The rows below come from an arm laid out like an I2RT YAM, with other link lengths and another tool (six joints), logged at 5 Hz.
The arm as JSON. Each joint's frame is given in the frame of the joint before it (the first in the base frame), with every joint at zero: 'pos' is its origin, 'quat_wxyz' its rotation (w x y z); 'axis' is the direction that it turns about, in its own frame. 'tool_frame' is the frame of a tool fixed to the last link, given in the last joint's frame.
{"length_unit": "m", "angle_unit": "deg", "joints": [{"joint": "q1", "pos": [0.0, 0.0, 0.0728], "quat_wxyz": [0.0, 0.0, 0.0, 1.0], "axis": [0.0, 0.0, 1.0]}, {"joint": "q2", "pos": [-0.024, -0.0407, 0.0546], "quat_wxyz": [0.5, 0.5, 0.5, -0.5], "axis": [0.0, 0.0, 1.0]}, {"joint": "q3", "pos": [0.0, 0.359, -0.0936], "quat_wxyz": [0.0, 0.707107, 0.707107, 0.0], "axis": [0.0, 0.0, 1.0]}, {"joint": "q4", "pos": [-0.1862, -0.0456, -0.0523], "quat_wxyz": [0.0, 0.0, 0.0, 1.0], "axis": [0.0, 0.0, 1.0]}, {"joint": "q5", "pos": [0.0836, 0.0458, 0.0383], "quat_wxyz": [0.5, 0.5, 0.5, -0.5], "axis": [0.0, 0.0, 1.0]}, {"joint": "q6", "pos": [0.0, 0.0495, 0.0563], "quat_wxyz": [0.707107, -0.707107, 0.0, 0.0], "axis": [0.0, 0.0, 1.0]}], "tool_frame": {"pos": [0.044, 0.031, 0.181], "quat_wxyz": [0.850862, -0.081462, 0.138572, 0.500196]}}
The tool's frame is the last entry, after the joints.
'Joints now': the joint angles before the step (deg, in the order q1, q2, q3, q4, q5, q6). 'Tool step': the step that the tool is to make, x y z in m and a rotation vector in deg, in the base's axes. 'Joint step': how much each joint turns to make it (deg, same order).
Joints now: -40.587 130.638 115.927 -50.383 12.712 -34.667
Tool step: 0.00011 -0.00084 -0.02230 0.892 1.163 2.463
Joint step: -0.529 1.807 -1.761 2.697 -1.161 -2.822
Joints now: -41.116 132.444 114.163 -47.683 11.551 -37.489
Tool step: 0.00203 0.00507 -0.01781 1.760 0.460 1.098
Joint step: -0.058 1.521 -1.028 1.171 -1.397 -0.668
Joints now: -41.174 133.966 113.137 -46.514 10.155 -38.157
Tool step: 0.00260 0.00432 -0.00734 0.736 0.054 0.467
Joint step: 0.266 0.528 -0.725 0.726 -0.557 0.013
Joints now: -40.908 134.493 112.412 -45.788 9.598 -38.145
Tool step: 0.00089 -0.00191 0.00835 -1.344 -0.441 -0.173
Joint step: 0.259 -1.070 -0.614 0.735 0.840 0.118
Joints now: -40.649 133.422 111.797 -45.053 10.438 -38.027
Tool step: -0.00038 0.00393 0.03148 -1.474 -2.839 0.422
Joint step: -0.089 -4.183 -1.975 0.933 -0.880 -0.157
